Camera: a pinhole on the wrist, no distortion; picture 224 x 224 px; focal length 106.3 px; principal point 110.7 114.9 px. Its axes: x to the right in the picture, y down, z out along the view. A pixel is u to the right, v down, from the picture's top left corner.
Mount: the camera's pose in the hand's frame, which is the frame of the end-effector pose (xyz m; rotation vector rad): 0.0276 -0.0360 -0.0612 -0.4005 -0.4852 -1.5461
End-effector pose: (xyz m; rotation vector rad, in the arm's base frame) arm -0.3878 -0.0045 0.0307 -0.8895 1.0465 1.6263
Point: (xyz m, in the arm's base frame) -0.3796 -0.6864 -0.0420
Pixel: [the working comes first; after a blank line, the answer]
In the camera's frame: -0.4152 -0.2261 -0.4324

behind the camera
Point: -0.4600 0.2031 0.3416
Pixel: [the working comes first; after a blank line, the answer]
In the camera's frame: 0.0873 -0.2000 0.3993

134 62
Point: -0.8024 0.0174 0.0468
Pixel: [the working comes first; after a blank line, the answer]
In the camera's frame: -0.3079 0.0781 0.3278

11 140
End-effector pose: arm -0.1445 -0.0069 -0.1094 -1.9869 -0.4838 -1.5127
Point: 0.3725 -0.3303 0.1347
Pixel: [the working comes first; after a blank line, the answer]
In the camera's frame: -0.3661 0.3824 0.4323

21 209
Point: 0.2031 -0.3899 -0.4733
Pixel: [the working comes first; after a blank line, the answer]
In the camera's frame: -0.4445 -0.2461 0.4599

8 58
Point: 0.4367 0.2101 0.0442
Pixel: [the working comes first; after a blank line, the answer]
In the camera's frame: 0.1545 0.3057 0.5982

138 169
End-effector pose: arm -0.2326 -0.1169 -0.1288 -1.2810 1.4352 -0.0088
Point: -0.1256 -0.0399 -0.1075
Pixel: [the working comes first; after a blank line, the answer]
In the camera's frame: 0.1115 -0.0571 0.1431

194 72
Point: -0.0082 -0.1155 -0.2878
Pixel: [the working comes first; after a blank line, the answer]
In the camera's frame: 0.1523 0.1539 0.2192

185 190
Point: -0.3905 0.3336 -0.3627
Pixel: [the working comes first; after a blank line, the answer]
In the camera's frame: -0.2243 -0.1921 0.5223

65 76
